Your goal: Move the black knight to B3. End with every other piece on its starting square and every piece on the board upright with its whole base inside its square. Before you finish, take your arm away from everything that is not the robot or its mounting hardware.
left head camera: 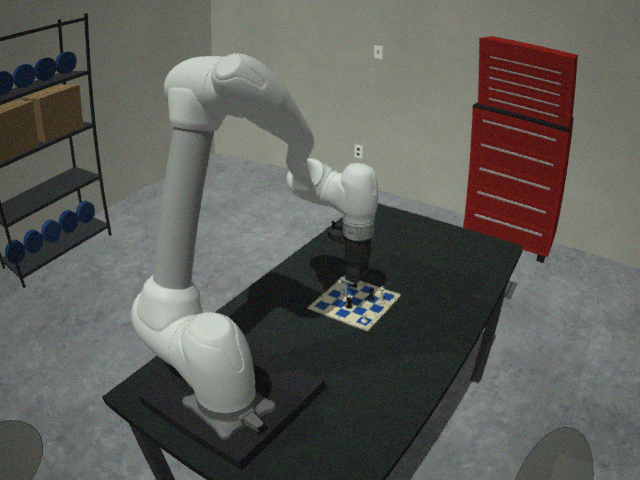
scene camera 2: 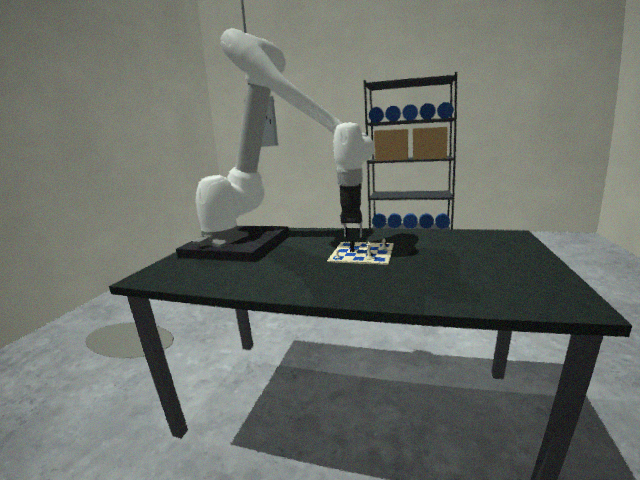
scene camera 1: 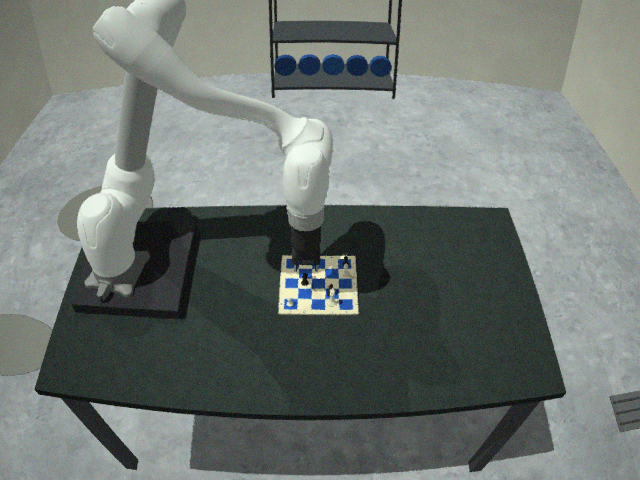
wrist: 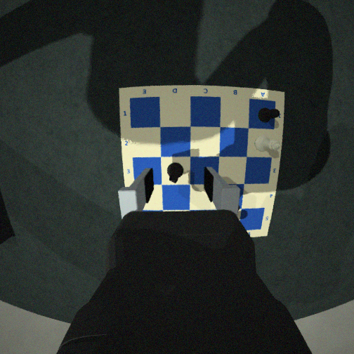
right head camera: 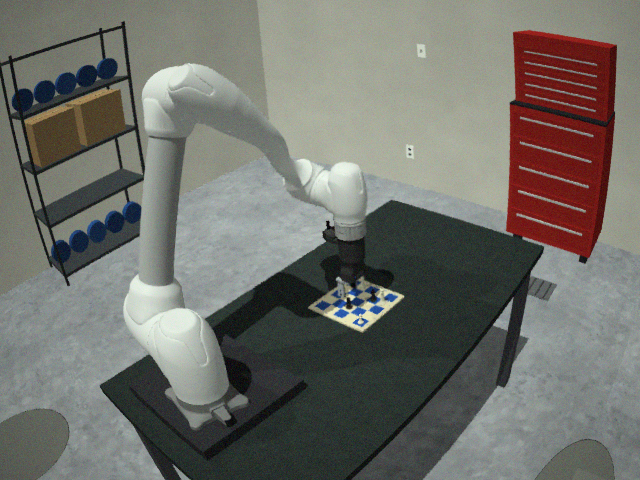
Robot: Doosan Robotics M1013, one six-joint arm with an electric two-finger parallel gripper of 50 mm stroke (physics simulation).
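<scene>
A black piece stands upright on D3 of the board; its head has a small bulge, so it looks like the knight, but the shape is too small to be sure. B3 bears no visible piece. My gripper is open and empty, pointing down above the board. In the wrist view its fingers appear on either side of the D3 piece; in scene camera 2 their tips are above it.
A black piece stands on A1, a white one on A2. A black piece stands around B4, a white one near B5, another white one on E5. Fingers partly hide the B column in the wrist view.
</scene>
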